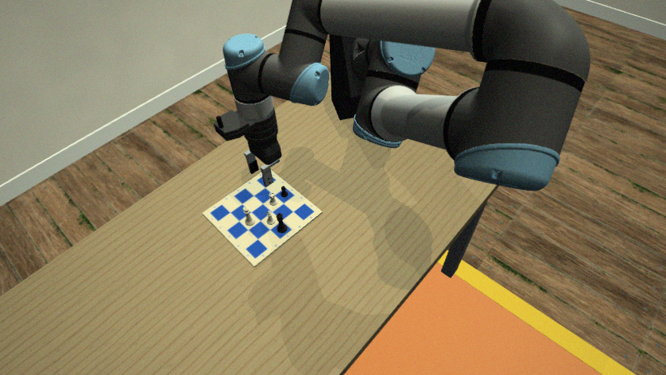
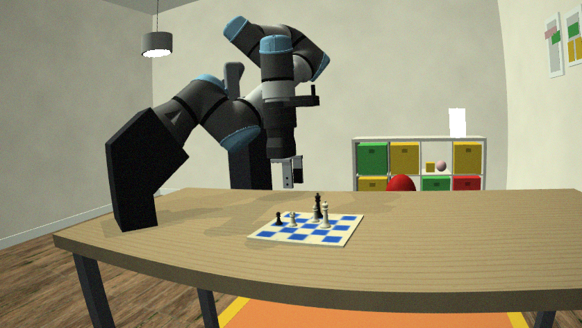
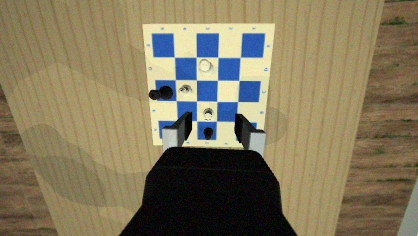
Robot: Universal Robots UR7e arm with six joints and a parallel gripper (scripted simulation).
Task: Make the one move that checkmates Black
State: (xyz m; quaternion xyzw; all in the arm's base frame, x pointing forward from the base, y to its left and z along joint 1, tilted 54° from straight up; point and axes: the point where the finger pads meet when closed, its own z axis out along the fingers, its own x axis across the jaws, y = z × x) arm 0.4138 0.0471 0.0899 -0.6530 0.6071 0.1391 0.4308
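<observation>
The black pawn lies 10 cm below my hand and 5 cm behind it. The rest, counted from my hand: blue-and-cream chessboard 12 cm below, 3 cm ahead, 2 cm to the left; then black king 9 cm to the left, 9 cm below; then tall white piece 9 cm below, 6 cm ahead, 3 cm to the left.
</observation>
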